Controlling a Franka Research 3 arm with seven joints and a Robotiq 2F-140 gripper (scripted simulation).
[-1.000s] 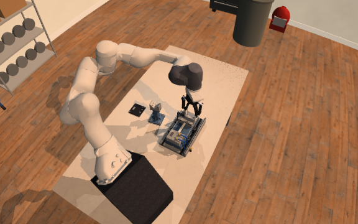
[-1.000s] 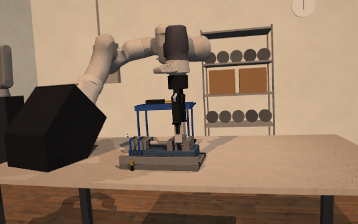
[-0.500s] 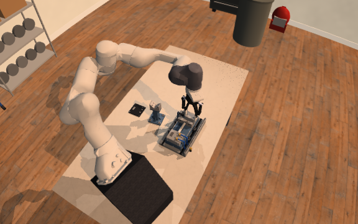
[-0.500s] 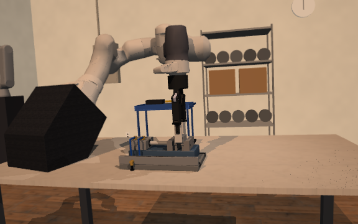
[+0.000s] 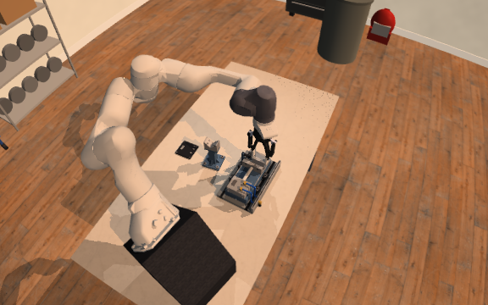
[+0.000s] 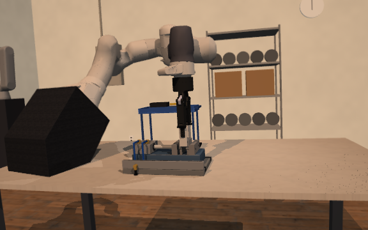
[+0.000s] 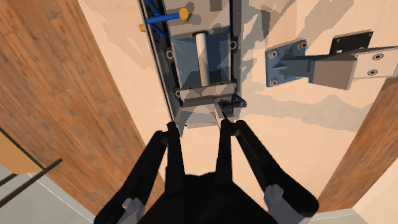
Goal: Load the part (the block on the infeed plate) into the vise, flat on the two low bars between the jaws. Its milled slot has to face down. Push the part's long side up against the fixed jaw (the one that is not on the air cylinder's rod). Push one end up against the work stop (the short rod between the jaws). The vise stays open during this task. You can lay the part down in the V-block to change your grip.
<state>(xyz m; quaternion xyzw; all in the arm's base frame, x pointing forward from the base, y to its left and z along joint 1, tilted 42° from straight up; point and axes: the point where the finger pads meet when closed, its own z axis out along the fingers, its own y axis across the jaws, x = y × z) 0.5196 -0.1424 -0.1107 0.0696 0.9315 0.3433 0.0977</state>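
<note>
The part is 30 mm below my hand. From my hand the other things lie so: vise 70 mm behind, 20 mm to the left, 80 mm below; then dark infeed plate 30 mm behind, 390 mm to the left, 120 mm below.
</note>
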